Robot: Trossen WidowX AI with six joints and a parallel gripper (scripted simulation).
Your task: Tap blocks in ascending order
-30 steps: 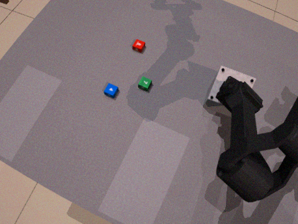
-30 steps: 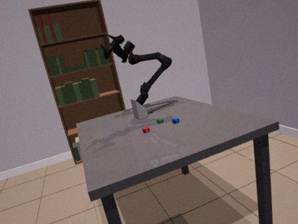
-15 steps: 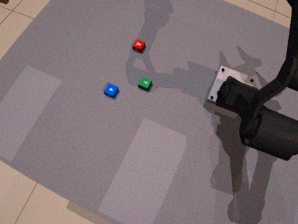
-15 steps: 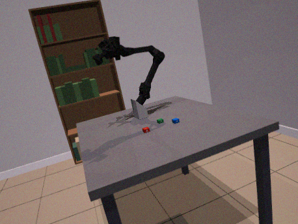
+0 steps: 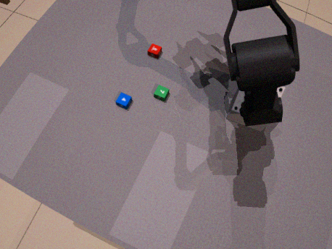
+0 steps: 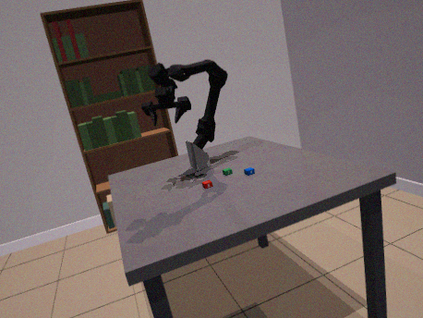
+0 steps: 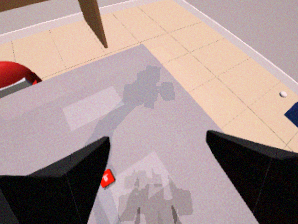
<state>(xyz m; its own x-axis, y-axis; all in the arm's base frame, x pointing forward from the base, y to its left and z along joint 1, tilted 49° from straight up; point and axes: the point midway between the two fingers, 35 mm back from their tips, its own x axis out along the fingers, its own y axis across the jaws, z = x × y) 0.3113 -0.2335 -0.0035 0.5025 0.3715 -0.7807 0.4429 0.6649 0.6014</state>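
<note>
Right now my gripper tip is 29 cm to the right of the blue block, 27 cm above it and 2 cm short of it. From my gripper tip the other things lie so: red block: 27 cm below, 11 cm to the left, 2 cm ahead; green block: 27 cm below, 22 cm to the left, 6 cm behind.
</note>
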